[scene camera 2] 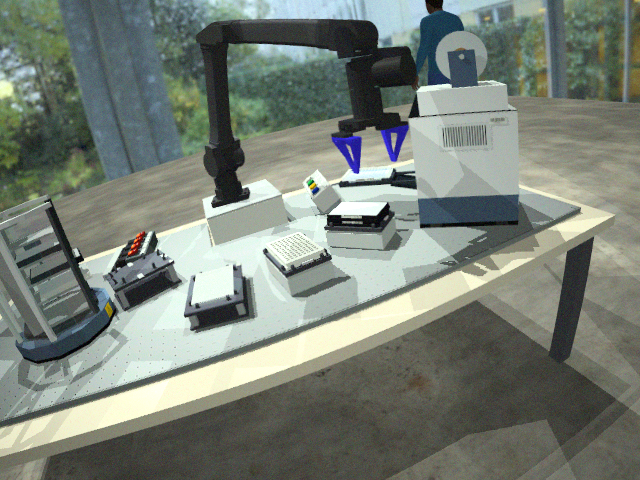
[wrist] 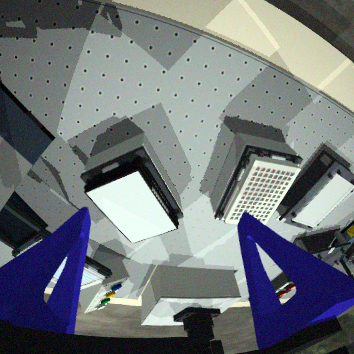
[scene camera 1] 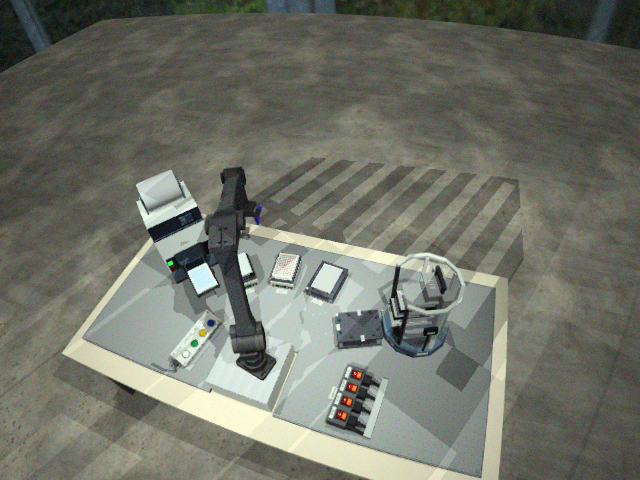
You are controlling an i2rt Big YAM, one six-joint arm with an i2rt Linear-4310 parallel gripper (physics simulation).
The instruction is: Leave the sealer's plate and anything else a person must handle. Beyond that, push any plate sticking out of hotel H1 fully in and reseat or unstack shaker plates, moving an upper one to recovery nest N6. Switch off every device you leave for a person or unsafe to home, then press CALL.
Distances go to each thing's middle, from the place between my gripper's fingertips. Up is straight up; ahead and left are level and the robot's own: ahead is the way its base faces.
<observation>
The plate hotel [scene camera 2: 56,312] is 770 mm to the right of my hand, 40 mm below it and 10 mm behind it.
</observation>
